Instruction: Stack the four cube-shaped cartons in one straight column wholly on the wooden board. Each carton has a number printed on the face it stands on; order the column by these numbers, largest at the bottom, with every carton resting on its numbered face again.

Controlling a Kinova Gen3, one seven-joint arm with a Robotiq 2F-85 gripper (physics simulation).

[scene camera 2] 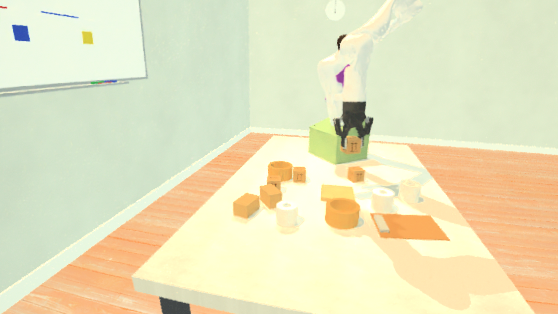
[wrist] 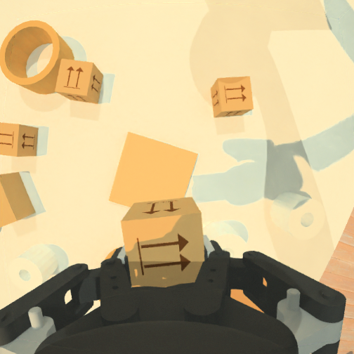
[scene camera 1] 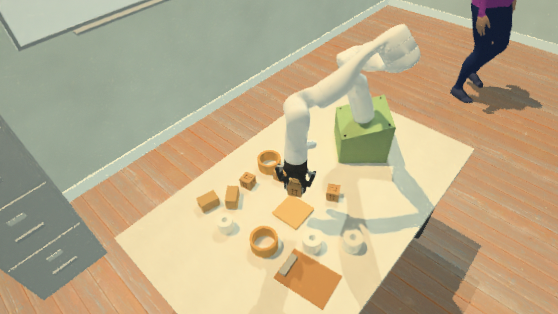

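Pixels of known places: gripper, fingertip midpoint: [scene camera 2: 352, 148] [scene camera 1: 295, 191]; arm's base, link origin: [scene camera 1: 363, 116].
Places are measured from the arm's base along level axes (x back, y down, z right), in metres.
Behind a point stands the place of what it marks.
My gripper [scene camera 1: 295, 185] @(x -0.521, y -0.014, z 0.024 m) [scene camera 2: 353, 143] @(x -0.521, y -0.014, z 0.024 m) [wrist: 167, 249] points down, shut on a cube carton [scene camera 1: 295, 188] @(x -0.531, y -0.044, z 0.016 m) [scene camera 2: 353, 145] @(x -0.534, y -0.027, z 0.023 m) [wrist: 162, 232] held in the air above the table; in the wrist view it overlaps the board's near edge. The wooden board [scene camera 1: 293, 212] @(x -0.496, y 0.165, z 0.048 m) [scene camera 2: 337, 193] @(x -0.502, y 0.165, z 0.056 m) [wrist: 152, 167] lies flat and bears no carton. One carton [scene camera 1: 333, 192] @(x -0.350, y 0.128, z -0.049 m) [scene camera 2: 356, 174] @(x -0.363, y 0.142, z -0.036 m) [wrist: 232, 96] stands alone. Another carton [scene camera 2: 299, 174] @(x -0.388, y 0.142, z 0.197 m) [wrist: 80, 81] stands beside an orange ring, mostly hidden in scene view 1. A third carton [scene camera 1: 247, 180] @(x -0.488, y 0.127, z 0.282 m) [scene camera 2: 273, 182] @(x -0.499, y 0.135, z 0.292 m) [wrist: 19, 139] stands farther left. The numbered faces are hidden.
The orange ring [scene camera 2: 280, 176] @(x -0.388, y 0.155, z 0.274 m) [wrist: 30, 81] stands by that carton; another ring [scene camera 1: 264, 251] @(x -0.711, y 0.130, z 0.030 m) [scene camera 2: 342, 218] @(x -0.722, y 0.141, z 0.070 m) stands past the board. Two plain blocks [scene camera 1: 208, 201] @(x -0.656, y 0.132, z 0.349 m) [scene camera 1: 232, 197] @(x -0.591, y 0.126, z 0.277 m) lie left. White rolls [scene camera 1: 225, 226] @(x -0.711, y 0.124, z 0.210 m) [scene camera 1: 312, 243] @(x -0.598, y 0.118, z -0.097 m) [scene camera 1: 353, 243] @(x -0.521, y 0.117, z -0.218 m) and an orange clipboard [scene camera 1: 312, 280] @(x -0.691, y 0.175, z -0.155 m) [scene camera 2: 415, 227] @(x -0.699, y 0.175, z -0.157 m) are around.
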